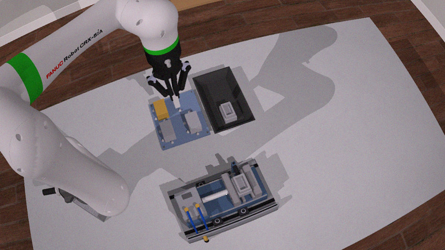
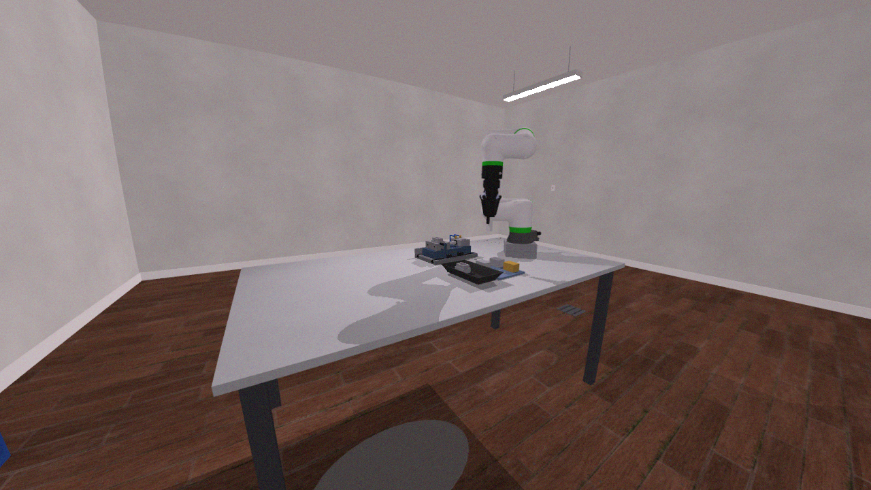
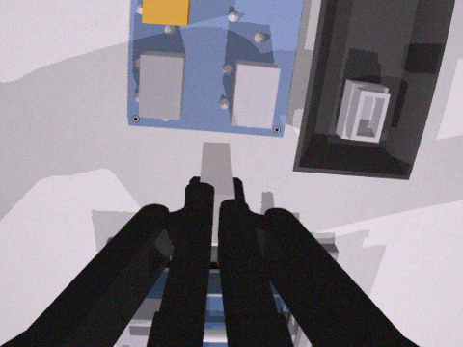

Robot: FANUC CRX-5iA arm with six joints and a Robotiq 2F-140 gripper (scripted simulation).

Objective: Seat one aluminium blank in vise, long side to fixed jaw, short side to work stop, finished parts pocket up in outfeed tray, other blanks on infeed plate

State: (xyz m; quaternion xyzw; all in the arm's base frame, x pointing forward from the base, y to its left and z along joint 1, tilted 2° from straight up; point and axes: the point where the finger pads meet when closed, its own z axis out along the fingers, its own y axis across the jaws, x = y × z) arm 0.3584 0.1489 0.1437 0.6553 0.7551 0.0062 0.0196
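The dark work stop rod is 21 cm to the right of my hand, 12 cm below it and 12 cm ahead of it. Also, from my hand: blue infeed plate: 21 cm below, 6 cm to the left, 1 cm behind; white piston rod: 27 cm to the right, 14 cm below, 4 cm ahead; brass blank: 19 cm below, 10 cm to the left, 6 cm behind.
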